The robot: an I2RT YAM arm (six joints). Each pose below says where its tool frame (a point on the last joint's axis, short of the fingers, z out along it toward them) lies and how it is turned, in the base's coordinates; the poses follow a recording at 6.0 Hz.
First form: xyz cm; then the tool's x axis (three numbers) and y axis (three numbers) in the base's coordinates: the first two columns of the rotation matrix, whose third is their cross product.
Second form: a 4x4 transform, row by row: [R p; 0 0 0 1], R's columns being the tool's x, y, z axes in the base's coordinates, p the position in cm. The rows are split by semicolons. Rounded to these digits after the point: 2 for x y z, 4 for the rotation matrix.
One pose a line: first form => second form
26.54 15.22 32.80 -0.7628 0.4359 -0.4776 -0.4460 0.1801 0.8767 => -0.7628 -0.4460 0.4682 26.54; 0.4359 0.1801 0.8818 15.22; -0.4776 0.8767 0.0570 32.80; 0 0 0 1
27.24 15.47 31.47 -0.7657 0.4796 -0.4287 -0.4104 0.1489 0.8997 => -0.7657 -0.4104 0.4953 27.24; 0.4796 0.1489 0.8648 15.47; -0.4287 0.8997 0.0828 31.47; 0 0 0 1
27.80 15.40 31.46 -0.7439 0.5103 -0.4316 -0.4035 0.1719 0.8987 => -0.7439 -0.4035 0.5328 27.80; 0.5103 0.1719 0.8427 15.40; -0.4316 0.8987 0.0780 31.46; 0 0 0 1
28.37 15.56 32.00 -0.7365 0.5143 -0.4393 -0.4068 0.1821 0.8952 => -0.7365 -0.4068 0.5404 28.37; 0.5143 0.1821 0.8380 15.56; -0.4393 0.8952 0.0751 32.00; 0 0 0 1
